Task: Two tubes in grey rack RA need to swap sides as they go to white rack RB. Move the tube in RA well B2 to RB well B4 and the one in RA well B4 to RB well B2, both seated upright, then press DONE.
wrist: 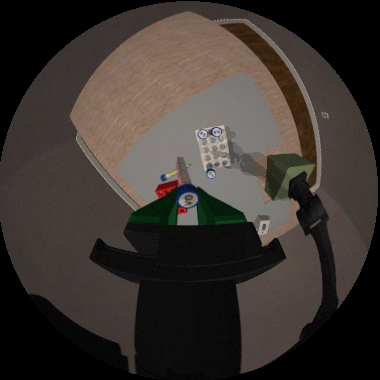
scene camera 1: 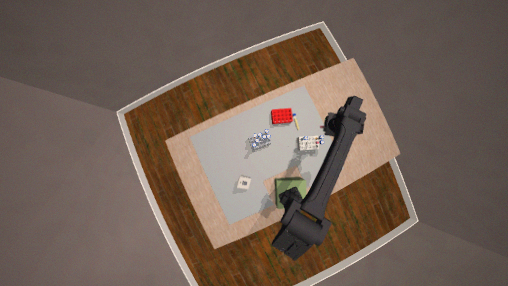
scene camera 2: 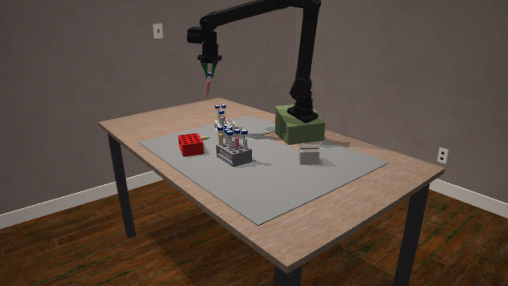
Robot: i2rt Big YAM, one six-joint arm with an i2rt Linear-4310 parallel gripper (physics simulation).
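Frame: origin at the arm's base, x ahead, y left, z up, level; centimetres.
Where they show: gripper, fingertip midpoint: (wrist: 187,190) (scene camera 1: 324,127) (scene camera 2: 209,78); arm's base, link origin: (wrist: 295,184) (scene camera 1: 290,196) (scene camera 2: 302,114).
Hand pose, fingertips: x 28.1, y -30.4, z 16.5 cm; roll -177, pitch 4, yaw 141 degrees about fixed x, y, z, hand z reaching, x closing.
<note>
Things, the pixels of their top centre, and the offset from my fingertips. Level surfaces: height alone.
- blue-capped tube with pink contents, top centre: (wrist: 174,197) (scene camera 2: 207,72) dx +0.2, dy -1.3, dz +2.6 cm
- white rack RB, top centre: (wrist: 213,147) (scene camera 2: 225,123) (scene camera 1: 309,143) dx -5.8, dy +3.0, dz -21.6 cm
- grey rack RA, top centre: (scene camera 2: 233,146) (scene camera 1: 260,139) dx +10.9, dy +30.1, dz -21.6 cm
- small pale box, top centre: (scene camera 2: 309,141) (wrist: 264,230) (scene camera 1: 243,183) dx -8.2, dy +51.6, dz -18.6 cm
- red rack, top centre: (wrist: 171,202) (scene camera 2: 190,138) (scene camera 1: 282,115) dx +18.0, dy +10.0, dz -21.6 cm
- grey mat, surface height: dz -26.6 cm
- yellow tube with a blue cap, top centre: (wrist: 174,172) (scene camera 1: 297,121) dx +10.0, dy +2.5, dz -24.3 cm
My gripper (scene camera 1: 326,126) (scene camera 2: 209,76) (wrist: 187,190) is shut on a blue-capped tube with pink contents (scene camera 2: 207,88) (wrist: 183,170). The tube hangs slightly tilted, high above the table, beyond the white rack in scene camera 2. The white rack RB (scene camera 1: 306,146) (wrist: 211,153) holds three blue-capped tubes: two at one end (wrist: 202,133) (wrist: 216,132) and one near the other end (wrist: 211,174). The grey rack RA (scene camera 1: 261,145) (scene camera 2: 235,159) holds several blue-capped tubes; their exact wells cannot be told. A small pale box (scene camera 1: 244,182) (scene camera 2: 309,157) (wrist: 263,224) has a dark square on top.
A red rack (scene camera 1: 281,116) (scene camera 2: 191,146) (wrist: 165,190) stands on the grey mat (scene camera 1: 215,150) (scene camera 2: 280,195). A yellow tube with a blue cap (scene camera 1: 297,122) (wrist: 174,173) lies beside it. The green base block (scene camera 1: 280,184) (scene camera 2: 298,131) (wrist: 280,175) carries the arm.
</note>
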